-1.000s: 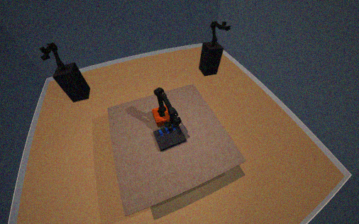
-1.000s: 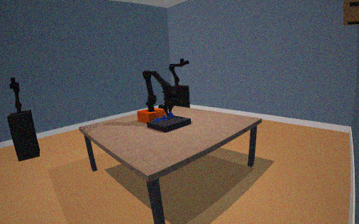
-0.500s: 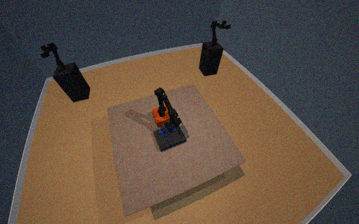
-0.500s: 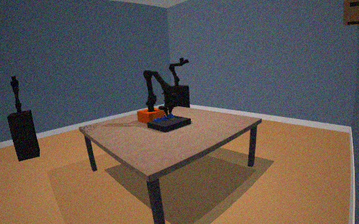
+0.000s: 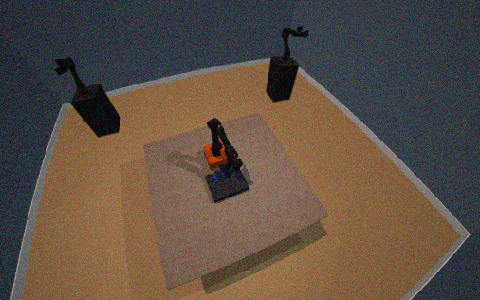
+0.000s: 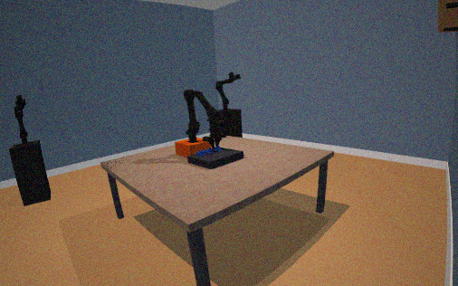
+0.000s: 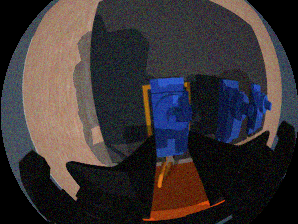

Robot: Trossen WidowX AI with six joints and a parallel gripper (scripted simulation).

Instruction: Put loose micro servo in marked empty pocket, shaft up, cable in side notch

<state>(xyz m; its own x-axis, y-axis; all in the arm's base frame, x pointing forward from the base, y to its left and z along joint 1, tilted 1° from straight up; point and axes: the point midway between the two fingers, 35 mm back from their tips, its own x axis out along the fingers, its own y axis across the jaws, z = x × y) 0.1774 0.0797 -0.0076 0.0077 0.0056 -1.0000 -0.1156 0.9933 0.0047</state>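
Right now my gripper tip is 13 cm short of the deck, 6 cm to the left of it and 3 cm above it.
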